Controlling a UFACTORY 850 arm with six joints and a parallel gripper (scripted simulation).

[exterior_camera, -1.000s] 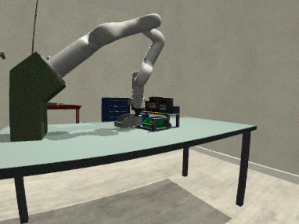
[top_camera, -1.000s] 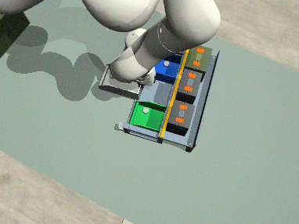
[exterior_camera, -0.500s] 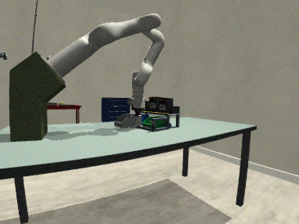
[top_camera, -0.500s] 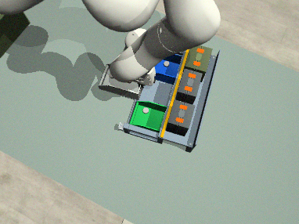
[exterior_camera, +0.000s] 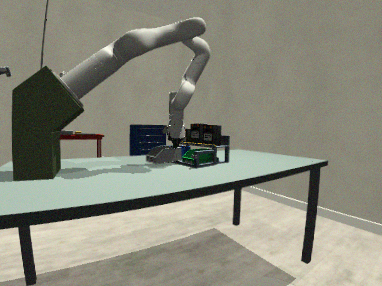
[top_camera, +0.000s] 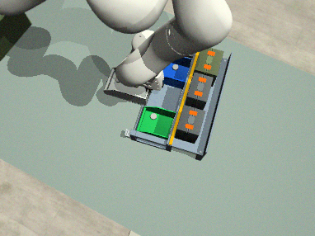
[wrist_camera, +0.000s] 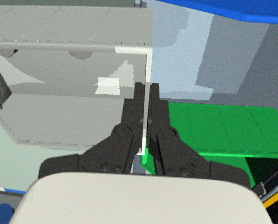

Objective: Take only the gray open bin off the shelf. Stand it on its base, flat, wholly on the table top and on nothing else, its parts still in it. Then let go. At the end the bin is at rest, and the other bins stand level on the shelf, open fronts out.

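Now: hand 8 cm past the gray open bin, 3 cm to the left of it and 4 cm above it. Also, from my hand: yellow rail 12 cm ahead, 5 cm to the left, 1 cm above; blue bin 4 cm ahead, 14 cm to the left, 5 cm below; green bin 12 cm ahead, 7 cm to the right, 5 cm below.
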